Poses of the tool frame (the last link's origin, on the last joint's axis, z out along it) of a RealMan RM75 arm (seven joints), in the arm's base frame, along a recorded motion.
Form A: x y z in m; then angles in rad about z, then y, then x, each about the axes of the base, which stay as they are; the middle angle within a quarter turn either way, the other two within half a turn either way.
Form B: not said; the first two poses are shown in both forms.
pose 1, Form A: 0.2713 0.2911 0.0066 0.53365 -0.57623 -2.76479
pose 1, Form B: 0.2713 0.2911 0.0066 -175.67 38.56 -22.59
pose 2, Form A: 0.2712 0.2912 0.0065 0.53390 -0.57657 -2.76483
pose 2, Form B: 0.2712 0.2912 0.0065 -175.69 38.58 -22.61
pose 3, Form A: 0.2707 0.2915 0.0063 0.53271 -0.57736 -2.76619
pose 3, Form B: 0.2707 0.2915 0.0063 -175.75 38.58 -22.58
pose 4, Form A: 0.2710 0.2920 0.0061 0.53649 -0.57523 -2.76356
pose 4, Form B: 0.2710 0.2920 0.0061 -175.69 38.55 -22.75
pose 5, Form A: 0.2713 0.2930 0.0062 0.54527 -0.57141 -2.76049
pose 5, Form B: 0.2713 0.2930 0.0062 -175.78 38.47 -23.28
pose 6, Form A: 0.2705 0.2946 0.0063 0.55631 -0.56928 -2.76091
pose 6, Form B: 0.2705 0.2946 0.0063 -176.25 38.40 -24.11
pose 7, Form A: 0.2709 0.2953 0.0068 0.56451 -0.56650 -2.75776
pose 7, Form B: 0.2709 0.2953 0.0068 -176.33 38.37 -24.59
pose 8, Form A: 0.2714 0.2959 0.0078 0.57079 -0.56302 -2.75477
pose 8, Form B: 0.2714 0.2959 0.0078 -176.32 38.30 -24.94
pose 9, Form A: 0.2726 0.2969 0.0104 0.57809 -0.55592 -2.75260
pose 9, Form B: 0.2726 0.2969 0.0104 -176.30 38.04 -25.41
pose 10, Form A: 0.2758 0.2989 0.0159 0.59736 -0.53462 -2.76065
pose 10, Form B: 0.2758 0.2989 0.0159 -177.04 36.88 -27.19
